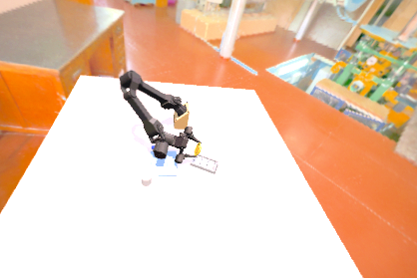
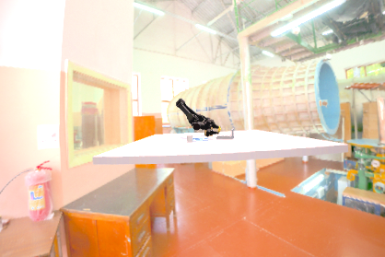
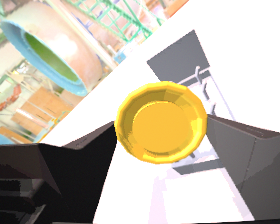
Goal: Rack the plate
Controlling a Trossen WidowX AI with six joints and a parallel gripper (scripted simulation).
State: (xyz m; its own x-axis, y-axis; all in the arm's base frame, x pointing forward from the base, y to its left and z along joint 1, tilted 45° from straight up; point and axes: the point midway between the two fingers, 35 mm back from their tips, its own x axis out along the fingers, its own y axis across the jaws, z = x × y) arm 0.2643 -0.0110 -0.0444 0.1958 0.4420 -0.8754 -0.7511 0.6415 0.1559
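The dish rack lies 4 cm below my gripper tip, 4 cm ahead of it and 3 cm to the left of it. The rest, counted from my gripper tip: yellow plate: 1 cm to the right; blue spoon: 20 cm to the right, 8 cm behind, 6 cm below; light blue mat: 17 cm to the right, 6 cm below, 2 cm ahead.
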